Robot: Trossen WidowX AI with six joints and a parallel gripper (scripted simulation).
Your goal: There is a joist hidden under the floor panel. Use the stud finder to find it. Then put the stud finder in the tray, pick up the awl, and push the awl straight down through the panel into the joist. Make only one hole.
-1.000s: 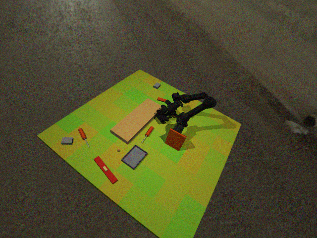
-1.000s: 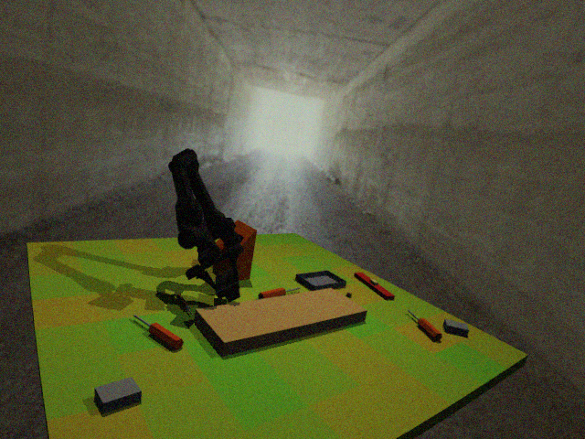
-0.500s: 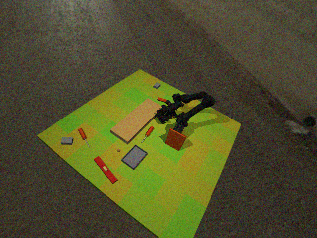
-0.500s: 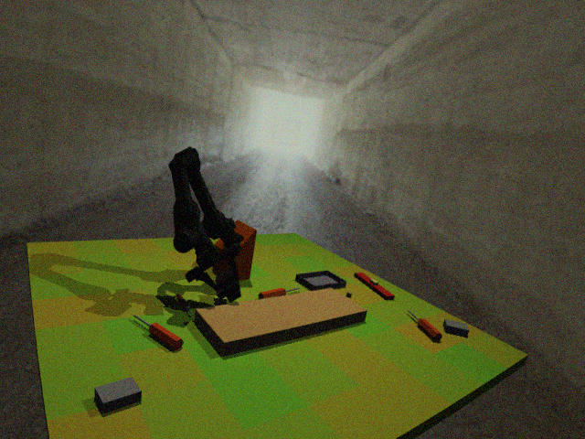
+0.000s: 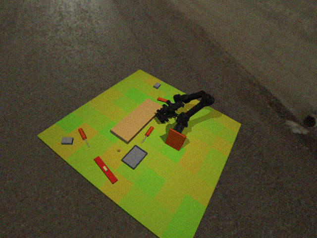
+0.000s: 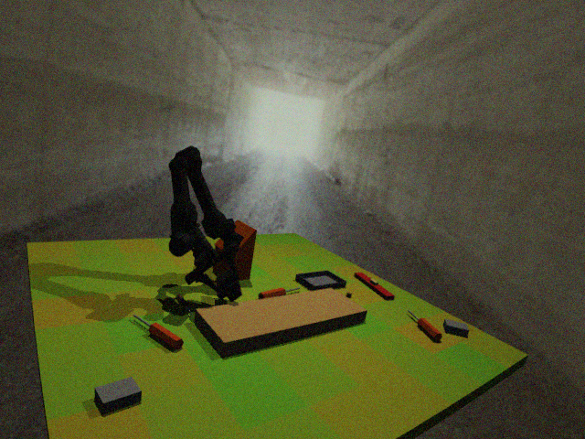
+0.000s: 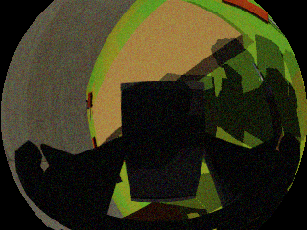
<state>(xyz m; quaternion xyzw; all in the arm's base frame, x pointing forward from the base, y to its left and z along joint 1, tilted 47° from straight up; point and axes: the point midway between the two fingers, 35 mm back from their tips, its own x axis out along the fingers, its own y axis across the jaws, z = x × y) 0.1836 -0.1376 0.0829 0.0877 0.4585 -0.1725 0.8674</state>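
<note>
Now: the stud finder 3 cm to the left of my gripper tip, 2 cm below it and 1 cm behind it. Also, from my gripper tip: grey tray: 45 cm to the left, 6 cm below, 2 cm behind; then tan cube: 47 cm to the left, 11 cm ahead, 6 cm below; then awl: 12 cm to the right, 6 cm below, 3 cm behind.
</note>
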